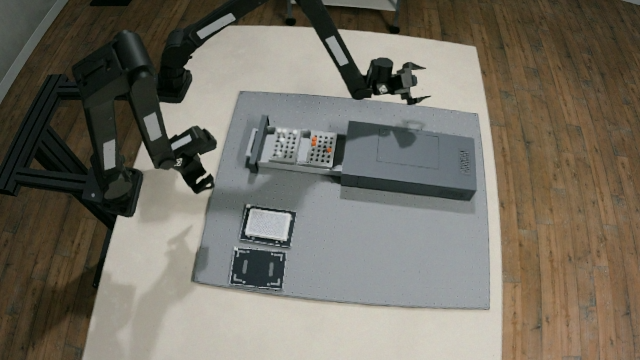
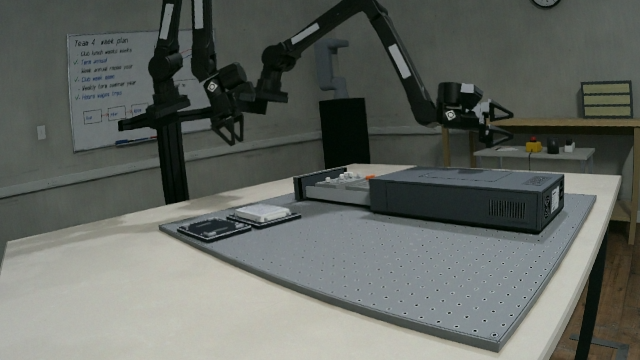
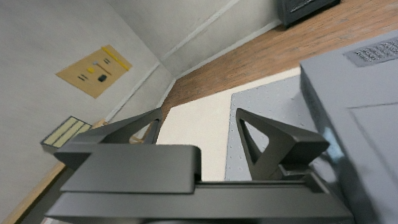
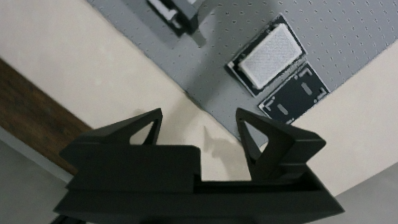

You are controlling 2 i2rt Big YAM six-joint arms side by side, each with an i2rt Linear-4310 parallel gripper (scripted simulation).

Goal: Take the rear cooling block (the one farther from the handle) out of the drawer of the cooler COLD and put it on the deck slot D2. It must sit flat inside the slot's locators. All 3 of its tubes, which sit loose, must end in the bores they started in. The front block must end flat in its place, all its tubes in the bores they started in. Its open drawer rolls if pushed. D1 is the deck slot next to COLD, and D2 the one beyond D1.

One and the same spot on a deck slot D2: (image 4: 291, 95) is (image 1: 258, 263).
